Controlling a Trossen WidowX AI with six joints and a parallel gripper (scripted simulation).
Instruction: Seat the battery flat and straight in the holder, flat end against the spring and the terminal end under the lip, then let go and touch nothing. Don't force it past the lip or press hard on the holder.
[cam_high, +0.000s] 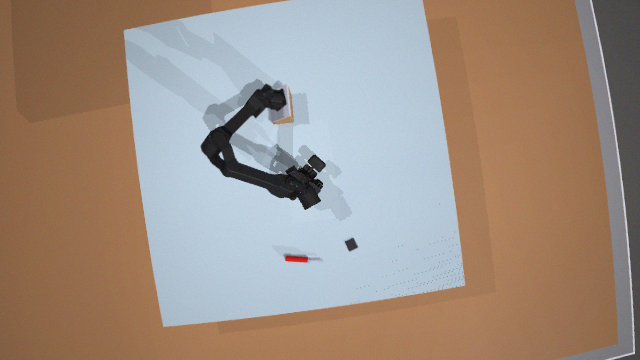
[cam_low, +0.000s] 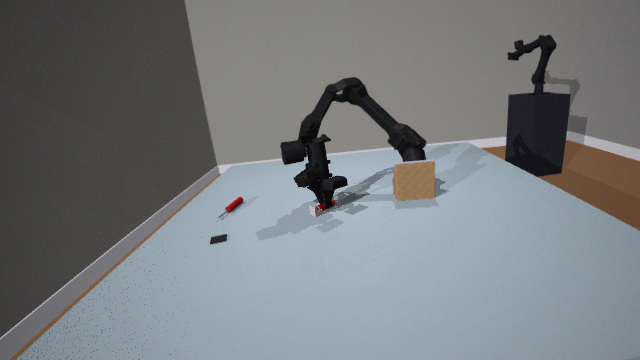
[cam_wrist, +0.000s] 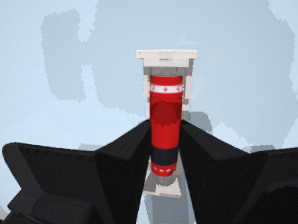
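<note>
The battery is 1 cm above my gripper tip. The rest, counted from my gripper tip: red-handled screwdriver (33 cm ahead, 9 cm to the right); then black square block (31 cm ahead, 11 cm to the left, 1 cm below).
</note>
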